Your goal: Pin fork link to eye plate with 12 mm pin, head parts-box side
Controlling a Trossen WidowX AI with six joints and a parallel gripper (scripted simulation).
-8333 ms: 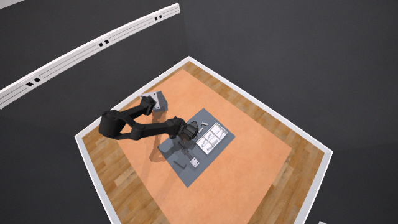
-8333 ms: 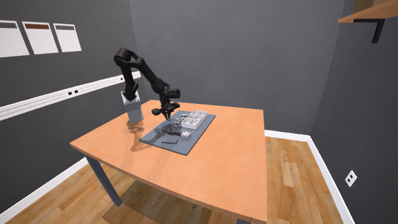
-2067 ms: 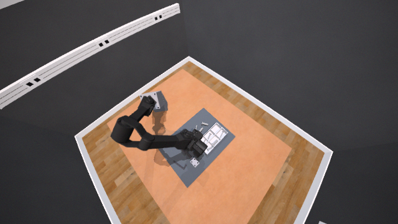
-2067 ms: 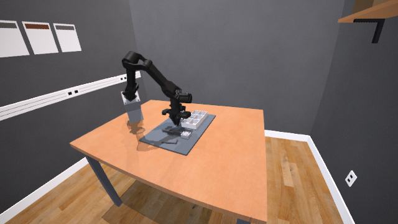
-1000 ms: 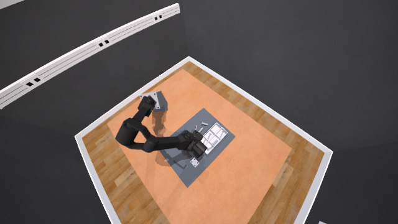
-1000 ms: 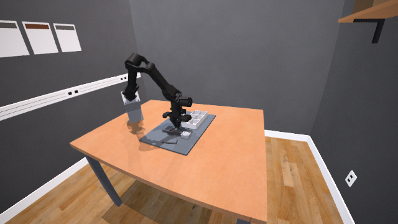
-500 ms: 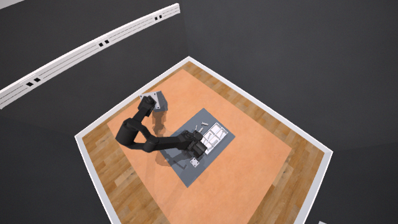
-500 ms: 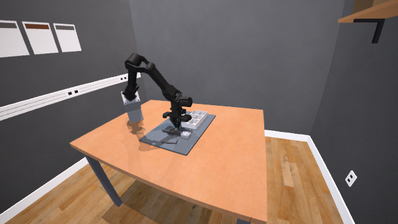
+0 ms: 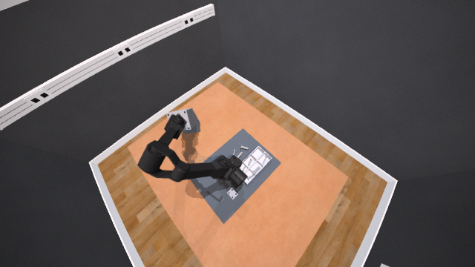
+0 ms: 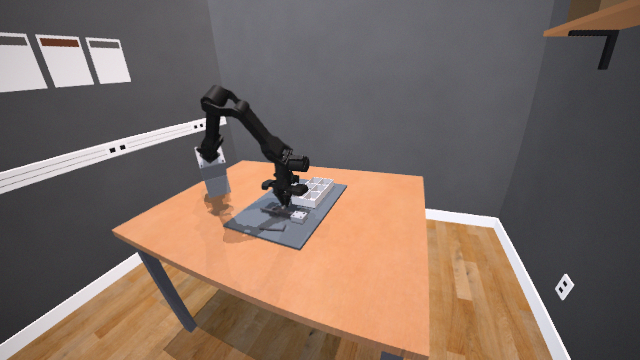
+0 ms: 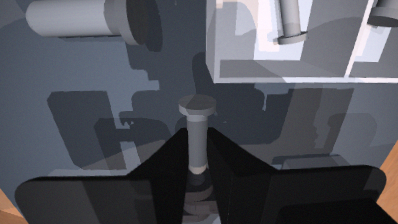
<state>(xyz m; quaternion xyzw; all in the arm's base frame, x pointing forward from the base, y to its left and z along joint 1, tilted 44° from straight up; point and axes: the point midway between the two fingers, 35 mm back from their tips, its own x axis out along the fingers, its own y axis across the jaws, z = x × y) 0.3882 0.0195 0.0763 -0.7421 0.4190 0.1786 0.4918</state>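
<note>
My hand is 10 mm short of the dark flat bar, 50 mm to the left of it and 30 mm above it. Also, from my hand: dark fork link: 30 mm behind, 50 mm to the right, 30 mm below; then grey mat: 50 mm to the left, 50 mm below; then thick headed pin: 40 mm behind, 70 mm to the left, 30 mm below.
</note>
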